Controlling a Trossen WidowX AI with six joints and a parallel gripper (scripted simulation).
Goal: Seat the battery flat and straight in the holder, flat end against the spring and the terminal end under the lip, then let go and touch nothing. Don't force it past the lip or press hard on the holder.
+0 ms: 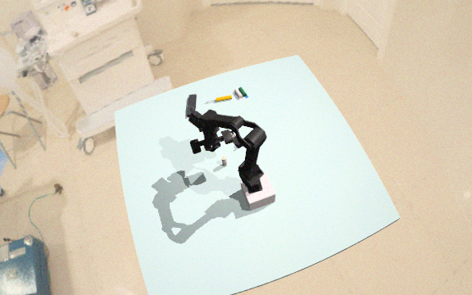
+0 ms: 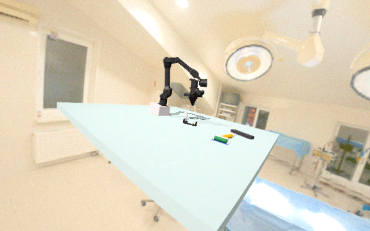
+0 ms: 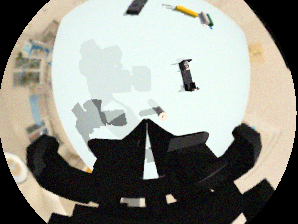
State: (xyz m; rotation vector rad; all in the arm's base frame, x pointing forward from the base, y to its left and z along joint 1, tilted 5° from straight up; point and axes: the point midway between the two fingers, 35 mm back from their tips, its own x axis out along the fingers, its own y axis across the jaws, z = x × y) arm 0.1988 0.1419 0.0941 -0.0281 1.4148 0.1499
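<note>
My gripper tip is 9 cm above the battery, 4 cm to the left of it and 1 cm past it. From my gripper tip the other things lie so: black bar: 42 cm ahead, 11 cm below, 7 cm to the left.
</note>
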